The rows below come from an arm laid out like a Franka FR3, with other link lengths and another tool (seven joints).
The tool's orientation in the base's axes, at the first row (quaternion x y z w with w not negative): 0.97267, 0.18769, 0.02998, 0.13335
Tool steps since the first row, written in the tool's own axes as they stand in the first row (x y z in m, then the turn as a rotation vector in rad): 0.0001, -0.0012, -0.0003, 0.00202, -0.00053, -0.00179; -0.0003, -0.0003, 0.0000, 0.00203, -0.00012, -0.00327; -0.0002, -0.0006, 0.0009, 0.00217, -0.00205, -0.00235; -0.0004, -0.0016, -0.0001, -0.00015, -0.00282, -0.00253; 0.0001, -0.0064, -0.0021, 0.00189, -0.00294, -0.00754; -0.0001, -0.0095, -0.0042, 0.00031, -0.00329, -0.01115; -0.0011, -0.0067, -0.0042, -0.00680, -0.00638, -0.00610; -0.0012, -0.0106, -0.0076, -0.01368, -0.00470, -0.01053
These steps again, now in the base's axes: -0.0004, 0.0012, 0.0000, 0.00149, 0.00167, 0.00160; -0.0004, 0.0002, -0.0001, 0.00149, 0.00168, 0.00313; -0.0003, 0.0002, -0.0010, 0.00103, 0.00323, 0.00173; -0.0010, 0.0013, -0.0003, -0.00142, 0.00309, 0.00167; -0.0024, 0.0063, 0.0003, -0.00011, 0.00520, 0.00648; -0.0039, 0.0095, 0.0015, -0.00210, 0.00582, 0.00985; -0.0039, 0.0066, 0.0022, -0.00925, 0.00468, 0.00409; -0.0057, 0.0109, 0.0044, -0.01551, 0.00171, 0.00875
